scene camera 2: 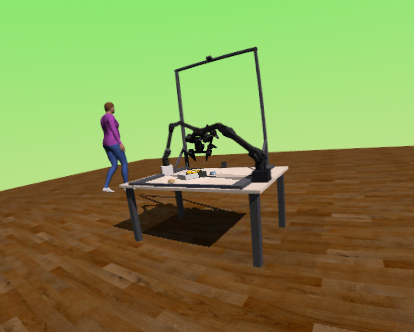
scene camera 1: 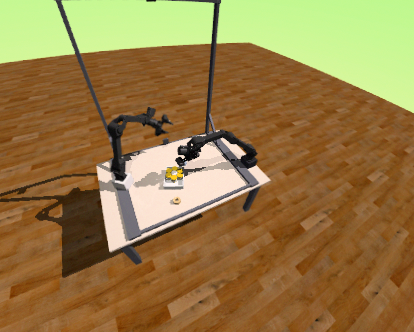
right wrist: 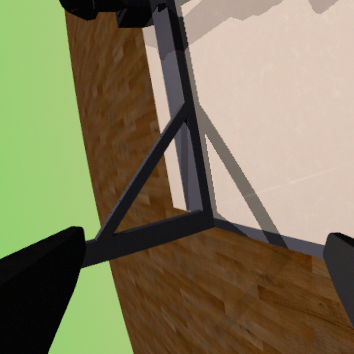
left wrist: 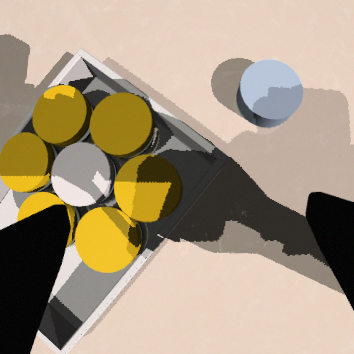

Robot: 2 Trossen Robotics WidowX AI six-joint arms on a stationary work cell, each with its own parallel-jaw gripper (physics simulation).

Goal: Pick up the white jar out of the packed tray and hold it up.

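Places are measured from the left arm's base along level axes (x ahead, y left, z up), in millimetres.
Where they show: left gripper, fingertip midpoint: (scene camera 2: 201,161) (left wrist: 189,210); right gripper, fingertip midpoint: (scene camera 2: 218,143) (scene camera 1: 171,128) (right wrist: 208,243); left arm's base, origin of the base link: (scene camera 2: 261,169) (scene camera 1: 249,158); right arm's base, origin of the base link: (scene camera 2: 166,165) (scene camera 1: 121,177).
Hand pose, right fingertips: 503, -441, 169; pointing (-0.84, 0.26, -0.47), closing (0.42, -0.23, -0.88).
Observation:
Each offset is from my right fingertips to the centre of the thing, as dx, dy, dz.
The white jar @[+107, +278, -215] (left wrist: 82,175) (scene camera 1: 174,173) stands upright in the tray @[+119, +300, -236] (left wrist: 95,280) (scene camera 1: 173,186) (scene camera 2: 189,176), closely ringed by several yellow-lidded jars @[+80, +317, -215] (left wrist: 108,240). My left gripper (left wrist: 189,210) (scene camera 1: 186,162) (scene camera 2: 200,156) is open and empty, above the table by the tray. In the left wrist view, one finger covers part of a yellow jar and the tray's lower left, and the white jar lies above and left of the space between the fingertips. My right gripper (right wrist: 208,243) (scene camera 1: 167,128) is open and empty, high above the table, away from the tray.
A blue-lidded jar @[-15, +185, -228] (left wrist: 271,90) (scene camera 2: 213,173) stands outside the tray, near its corner. A tan ring @[+186, +495, -228] (scene camera 1: 173,200) lies on the table in front of the tray. Dark frame rails (scene camera 1: 192,210) run along the table edges. A person (scene camera 2: 110,131) stands beyond the table.

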